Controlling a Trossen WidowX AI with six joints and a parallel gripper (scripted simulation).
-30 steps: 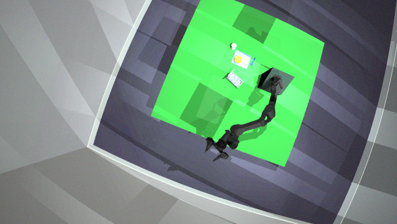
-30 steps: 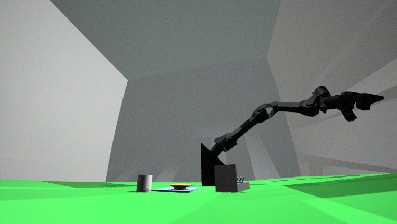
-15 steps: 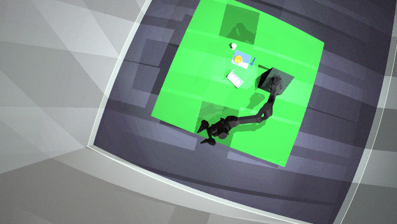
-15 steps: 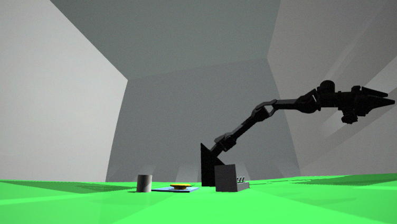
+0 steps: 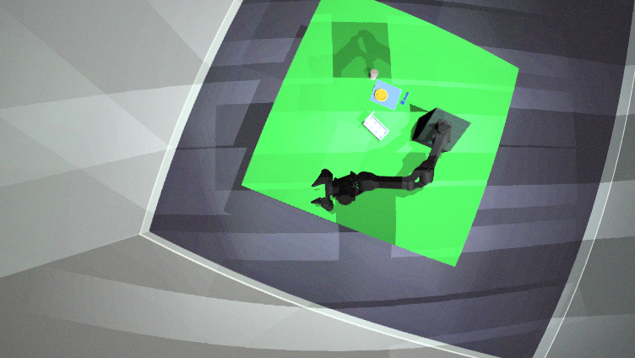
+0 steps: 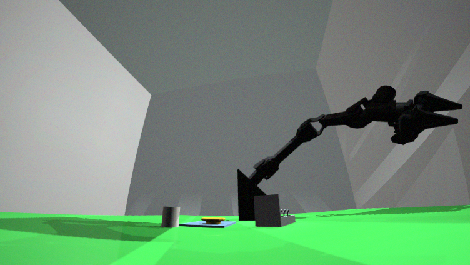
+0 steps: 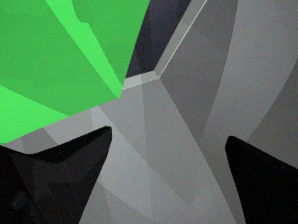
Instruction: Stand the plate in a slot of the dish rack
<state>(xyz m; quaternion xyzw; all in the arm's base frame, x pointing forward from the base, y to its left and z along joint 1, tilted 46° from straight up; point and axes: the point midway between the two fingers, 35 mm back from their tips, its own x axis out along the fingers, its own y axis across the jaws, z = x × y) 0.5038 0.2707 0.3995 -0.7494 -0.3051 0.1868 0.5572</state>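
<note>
Right now the yellow plate is 22 cm behind my gripper tip, 61 cm to the right of it and 19 cm below it. Also, from my gripper tip: light-blue mat: 25 cm behind, 62 cm to the right, 20 cm below; grey dish rack: 23 cm behind, 42 cm to the right, 18 cm below; cup: 15 cm behind, 71 cm to the right, 18 cm below.
</note>
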